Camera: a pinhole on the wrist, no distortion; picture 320 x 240 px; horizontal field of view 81.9 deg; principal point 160.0 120.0 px. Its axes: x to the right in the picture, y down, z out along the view. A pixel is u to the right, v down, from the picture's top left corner.
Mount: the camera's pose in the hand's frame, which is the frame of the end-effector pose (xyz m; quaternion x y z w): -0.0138 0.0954 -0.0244 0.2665 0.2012 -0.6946 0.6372
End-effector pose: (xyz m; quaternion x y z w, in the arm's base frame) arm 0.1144 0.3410 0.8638 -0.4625 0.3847 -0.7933 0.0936
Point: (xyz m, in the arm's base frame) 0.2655 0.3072 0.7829
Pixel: 103 8
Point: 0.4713 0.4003 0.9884
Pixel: 176 87
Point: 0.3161 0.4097 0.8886
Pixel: 205 60
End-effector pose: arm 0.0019 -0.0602 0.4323 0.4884 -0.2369 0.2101 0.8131
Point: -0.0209 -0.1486 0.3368
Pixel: 270 72
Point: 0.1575 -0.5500 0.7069
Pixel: 92 225
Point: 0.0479 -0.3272 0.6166
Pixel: 84 216
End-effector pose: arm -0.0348 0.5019 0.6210 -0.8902 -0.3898 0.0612 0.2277
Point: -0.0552 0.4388 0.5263
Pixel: 96 36
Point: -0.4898 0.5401 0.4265
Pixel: 181 37
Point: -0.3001 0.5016 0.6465
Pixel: 290 25
